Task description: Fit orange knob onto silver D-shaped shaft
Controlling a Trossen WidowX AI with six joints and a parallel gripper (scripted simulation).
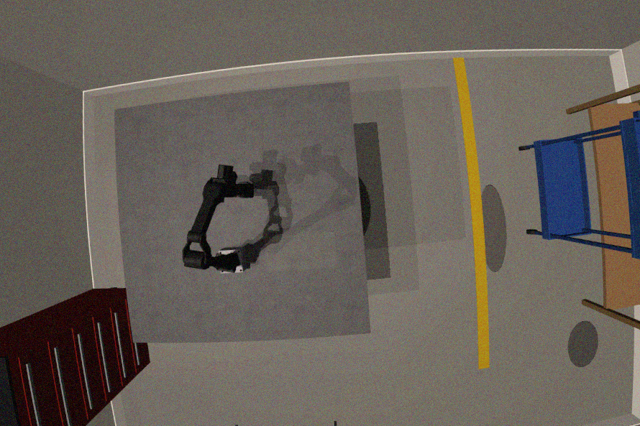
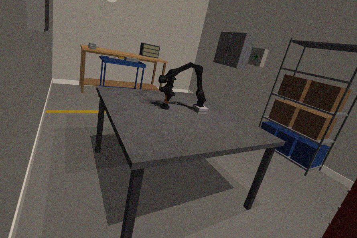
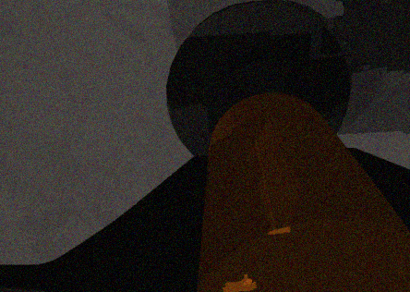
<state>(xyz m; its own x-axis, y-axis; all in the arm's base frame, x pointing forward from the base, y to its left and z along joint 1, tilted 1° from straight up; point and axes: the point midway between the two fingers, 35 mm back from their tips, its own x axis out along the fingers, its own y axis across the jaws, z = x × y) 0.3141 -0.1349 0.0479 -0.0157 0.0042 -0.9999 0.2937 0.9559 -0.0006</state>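
My gripper tip is 3 cm below the orange knob. From my gripper tip the other things lie so: dark round pedestal (4 cm below).
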